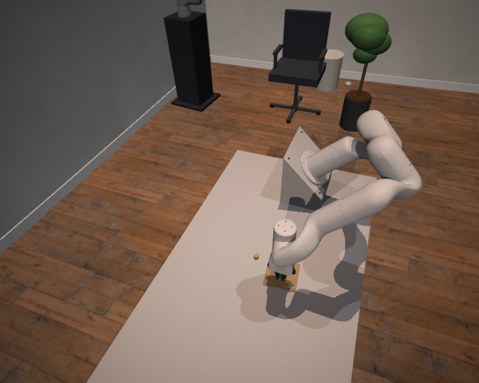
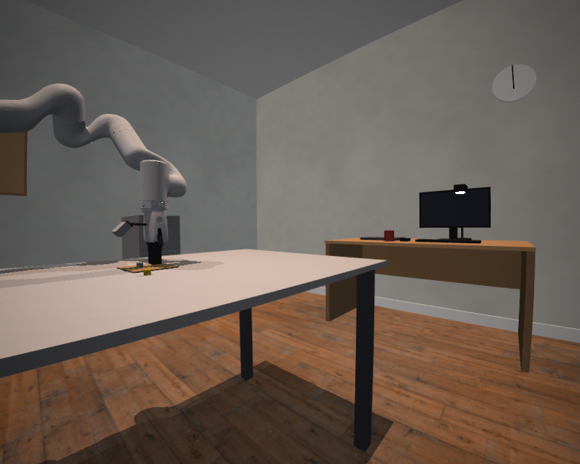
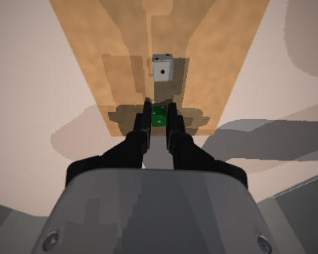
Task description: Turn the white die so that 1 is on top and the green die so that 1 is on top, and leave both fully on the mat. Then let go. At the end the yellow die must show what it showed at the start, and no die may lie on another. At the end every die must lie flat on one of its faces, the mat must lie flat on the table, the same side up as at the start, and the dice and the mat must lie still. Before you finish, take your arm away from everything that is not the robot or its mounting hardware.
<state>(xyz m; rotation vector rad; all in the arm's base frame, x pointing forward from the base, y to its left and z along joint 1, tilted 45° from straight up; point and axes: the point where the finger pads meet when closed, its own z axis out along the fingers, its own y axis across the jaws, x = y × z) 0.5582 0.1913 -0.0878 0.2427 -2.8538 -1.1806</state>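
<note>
Now: hand 1 cm above the green die. The rest, counted from my hand: mat 3 cm below, 2 cm behind; then white die 5 cm behind, 2 cm below, 1 cm to the right; then yellow die 14 cm to the right, 5 cm behind, 2 cm below.
</note>
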